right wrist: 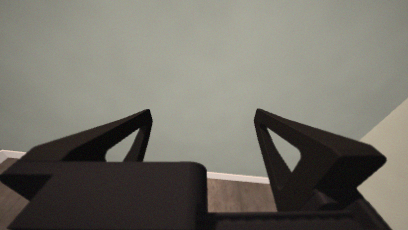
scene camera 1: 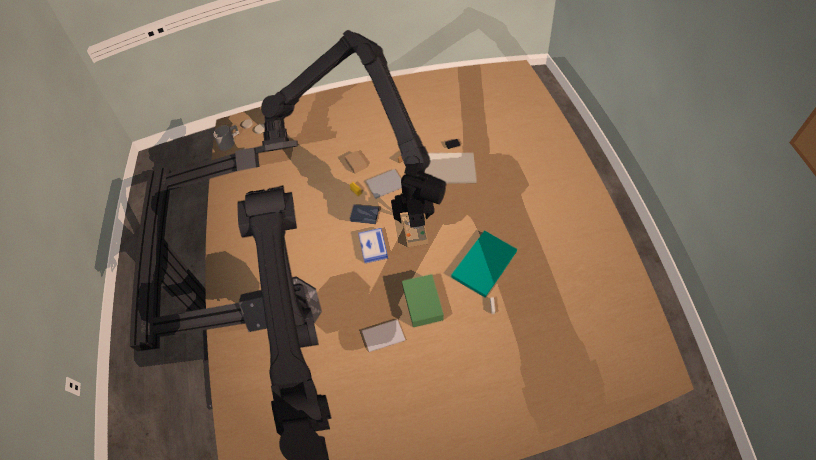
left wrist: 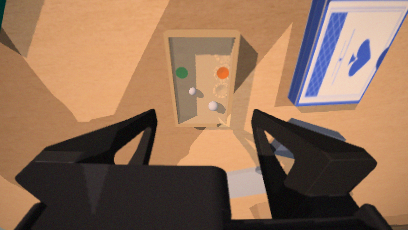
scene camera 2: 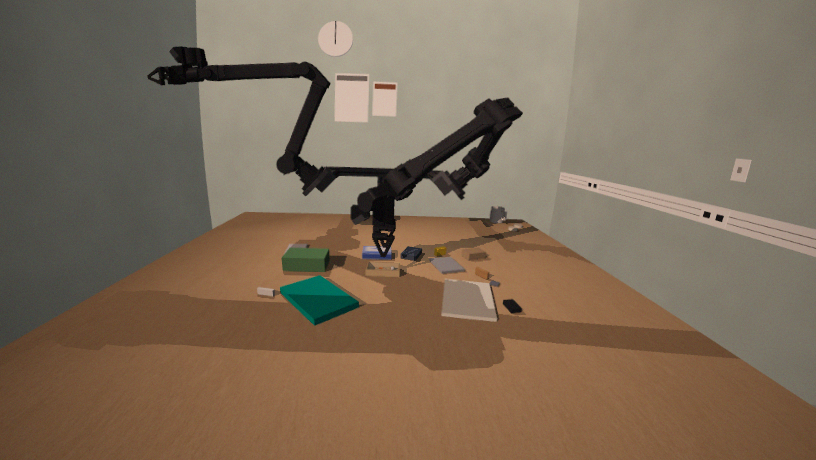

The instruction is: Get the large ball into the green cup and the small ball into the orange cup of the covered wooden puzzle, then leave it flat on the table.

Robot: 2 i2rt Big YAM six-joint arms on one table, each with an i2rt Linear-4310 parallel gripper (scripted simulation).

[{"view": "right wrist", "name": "my right gripper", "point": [203, 114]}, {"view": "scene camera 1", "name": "blue-and-white box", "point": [372, 242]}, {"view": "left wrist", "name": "my left gripper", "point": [204, 115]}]
